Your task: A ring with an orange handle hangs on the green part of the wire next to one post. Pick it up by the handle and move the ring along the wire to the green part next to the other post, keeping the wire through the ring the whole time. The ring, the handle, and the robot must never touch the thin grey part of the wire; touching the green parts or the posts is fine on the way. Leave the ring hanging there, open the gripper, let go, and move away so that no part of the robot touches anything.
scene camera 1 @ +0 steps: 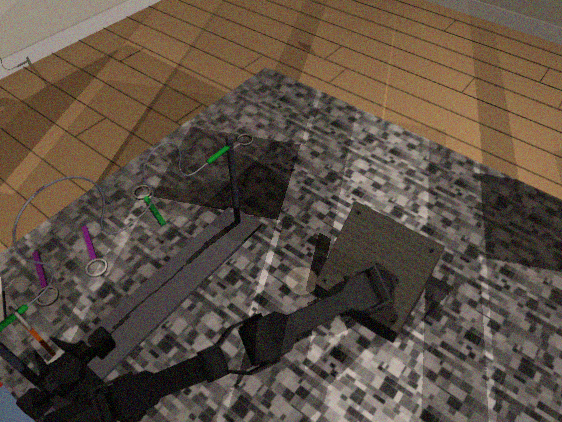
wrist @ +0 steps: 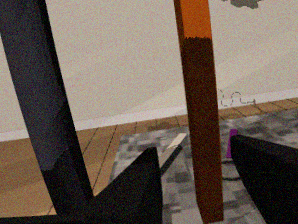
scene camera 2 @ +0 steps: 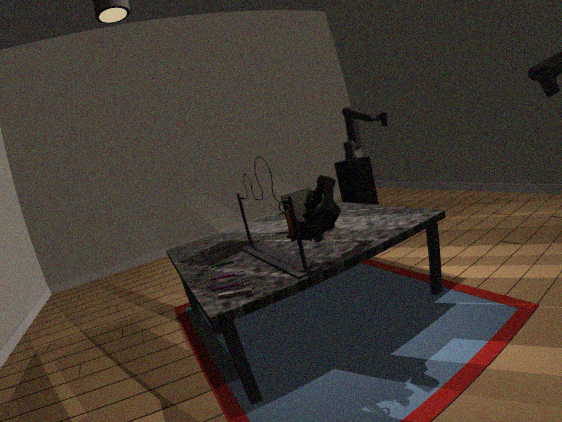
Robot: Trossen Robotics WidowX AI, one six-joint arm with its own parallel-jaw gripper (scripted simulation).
Path:
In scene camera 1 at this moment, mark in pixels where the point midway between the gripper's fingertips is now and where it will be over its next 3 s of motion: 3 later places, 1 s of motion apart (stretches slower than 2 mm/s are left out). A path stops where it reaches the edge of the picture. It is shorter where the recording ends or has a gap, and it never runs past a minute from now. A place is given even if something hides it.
The gripper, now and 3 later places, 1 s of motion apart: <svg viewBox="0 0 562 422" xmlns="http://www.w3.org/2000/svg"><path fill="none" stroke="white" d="M43 344L36 334L47 338L79 332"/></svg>

